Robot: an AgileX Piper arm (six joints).
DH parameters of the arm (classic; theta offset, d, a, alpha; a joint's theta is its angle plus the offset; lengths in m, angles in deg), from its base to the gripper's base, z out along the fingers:
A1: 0 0.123 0 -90
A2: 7.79 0 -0.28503 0
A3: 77.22 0 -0.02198 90
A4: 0 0.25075 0 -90
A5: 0 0 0 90
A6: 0 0.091 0 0
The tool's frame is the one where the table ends.
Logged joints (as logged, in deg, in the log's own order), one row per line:
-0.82, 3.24, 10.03, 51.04, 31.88, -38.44
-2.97, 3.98, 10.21, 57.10, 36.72, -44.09
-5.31, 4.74, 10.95, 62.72, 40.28, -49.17
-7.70, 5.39, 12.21, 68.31, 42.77, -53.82
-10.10, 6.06, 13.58, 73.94, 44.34, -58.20
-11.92, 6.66, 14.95, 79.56, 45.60, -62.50
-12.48, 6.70, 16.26, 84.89, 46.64, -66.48
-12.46, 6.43, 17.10, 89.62, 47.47, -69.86
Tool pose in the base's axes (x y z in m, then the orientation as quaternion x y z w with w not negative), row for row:
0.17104, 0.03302, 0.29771, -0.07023, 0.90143, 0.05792, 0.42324
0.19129, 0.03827, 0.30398, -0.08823, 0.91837, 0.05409, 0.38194
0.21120, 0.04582, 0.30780, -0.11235, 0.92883, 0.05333, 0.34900
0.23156, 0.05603, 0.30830, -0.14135, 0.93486, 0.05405, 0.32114
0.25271, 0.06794, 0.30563, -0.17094, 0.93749, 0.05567, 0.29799
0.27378, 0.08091, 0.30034, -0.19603, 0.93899, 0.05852, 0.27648
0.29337, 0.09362, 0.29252, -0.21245, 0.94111, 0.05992, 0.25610
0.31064, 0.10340, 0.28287, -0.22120, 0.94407, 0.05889, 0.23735
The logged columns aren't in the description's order. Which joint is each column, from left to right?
Columns, left to right: A6, A4, A1, A2, A5, A3.
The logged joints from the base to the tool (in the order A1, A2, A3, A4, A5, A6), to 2 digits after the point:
10.03, 51.04, -38.44, 3.24, 31.88, -0.82
10.21, 57.10, -44.09, 3.98, 36.72, -2.97
10.95, 62.72, -49.17, 4.74, 40.28, -5.31
12.21, 68.31, -53.82, 5.39, 42.77, -7.70
13.58, 73.94, -58.20, 6.06, 44.34, -10.10
14.95, 79.56, -62.50, 6.66, 45.60, -11.92
16.26, 84.89, -66.48, 6.70, 46.64, -12.48
17.10, 89.62, -69.86, 6.43, 47.47, -12.46

